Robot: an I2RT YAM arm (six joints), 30 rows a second.
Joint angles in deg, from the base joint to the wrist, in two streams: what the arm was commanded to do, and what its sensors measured. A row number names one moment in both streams.
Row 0, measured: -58.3 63.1 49.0 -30.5 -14.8 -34.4
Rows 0 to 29, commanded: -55.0 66.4 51.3 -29.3 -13.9 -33.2; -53.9 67.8 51.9 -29.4 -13.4 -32.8; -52.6 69.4 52.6 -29.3 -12.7 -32.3; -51.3 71.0 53.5 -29.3 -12.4 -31.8; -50.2 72.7 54.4 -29.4 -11.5 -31.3; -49.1 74.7 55.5 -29.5 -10.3 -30.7; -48.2 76.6 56.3 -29.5 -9.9 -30.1; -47.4 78.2 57.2 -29.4 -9.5 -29.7; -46.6 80.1 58.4 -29.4 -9.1 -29.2; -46.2 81.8 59.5 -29.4 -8.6 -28.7; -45.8 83.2 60.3 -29.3 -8.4 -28.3; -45.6 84.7 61.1 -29.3 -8.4 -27.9; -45.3 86.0 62.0 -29.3 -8.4 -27.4; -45.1 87.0 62.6 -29.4 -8.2 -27.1; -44.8 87.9 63.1 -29.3 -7.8 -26.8; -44.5 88.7 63.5 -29.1 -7.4 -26.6; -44.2 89.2 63.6 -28.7 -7.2 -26.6; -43.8 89.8 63.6 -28.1 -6.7 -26.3; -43.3 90.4 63.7 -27.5 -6.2 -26.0; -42.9 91.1 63.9 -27.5 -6.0 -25.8; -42.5 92.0 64.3 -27.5 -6.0 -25.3; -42.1 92.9 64.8 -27.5 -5.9 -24.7; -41.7 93.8 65.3 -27.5 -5.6 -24.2; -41.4 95.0 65.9 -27.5 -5.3 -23.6; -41.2 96.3 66.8 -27.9 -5.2 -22.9; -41.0 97.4 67.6 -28.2 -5.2 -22.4; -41.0 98.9 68.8 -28.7 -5.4 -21.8; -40.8 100.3 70.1 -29.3 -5.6 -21.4; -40.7 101.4 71.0 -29.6 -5.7 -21.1; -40.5 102.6 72.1 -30.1 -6.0 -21.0
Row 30, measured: -41.0 100.5 69.1 -29.6 -6.7 -23.5
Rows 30 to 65, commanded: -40.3 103.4 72.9 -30.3 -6.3 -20.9; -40.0 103.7 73.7 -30.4 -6.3 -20.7; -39.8 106.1 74.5 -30.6 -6.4 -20.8; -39.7 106.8 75.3 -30.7 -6.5 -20.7; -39.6 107.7 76.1 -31.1 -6.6 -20.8; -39.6 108.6 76.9 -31.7 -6.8 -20.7; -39.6 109.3 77.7 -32.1 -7.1 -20.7; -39.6 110.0 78.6 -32.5 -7.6 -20.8; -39.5 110.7 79.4 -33.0 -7.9 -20.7; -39.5 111.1 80.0 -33.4 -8.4 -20.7; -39.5 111.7 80.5 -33.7 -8.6 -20.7; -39.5 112.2 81.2 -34.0 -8.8 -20.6; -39.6 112.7 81.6 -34.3 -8.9 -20.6; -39.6 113.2 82.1 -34.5 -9.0 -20.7; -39.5 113.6 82.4 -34.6 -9.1 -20.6; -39.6 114.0 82.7 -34.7 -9.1 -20.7; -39.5 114.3 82.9 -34.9 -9.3 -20.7; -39.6 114.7 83.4 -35.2 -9.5 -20.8; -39.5 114.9 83.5 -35.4 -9.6 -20.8; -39.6 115.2 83.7 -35.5 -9.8 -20.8; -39.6 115.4 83.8 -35.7 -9.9 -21.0; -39.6 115.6 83.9 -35.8 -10.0 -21.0; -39.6 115.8 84.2 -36.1 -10.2 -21.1; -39.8 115.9 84.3 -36.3 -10.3 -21.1; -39.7 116.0 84.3 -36.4 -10.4 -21.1; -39.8 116.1 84.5 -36.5 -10.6 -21.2; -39.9 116.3 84.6 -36.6 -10.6 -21.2; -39.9 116.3 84.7 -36.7 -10.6 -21.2; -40.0 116.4 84.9 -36.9 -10.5 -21.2; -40.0 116.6 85.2 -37.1 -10.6 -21.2; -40.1 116.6 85.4 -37.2 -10.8 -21.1; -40.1 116.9 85.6 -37.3 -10.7 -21.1; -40.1 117.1 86.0 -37.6 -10.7 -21.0; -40.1 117.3 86.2 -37.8 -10.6 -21.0; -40.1 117.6 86.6 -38.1 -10.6 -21.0; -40.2 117.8 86.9 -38.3 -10.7 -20.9
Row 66, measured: -39.9 116.4 85.3 -37.4 -9.4 -21.9
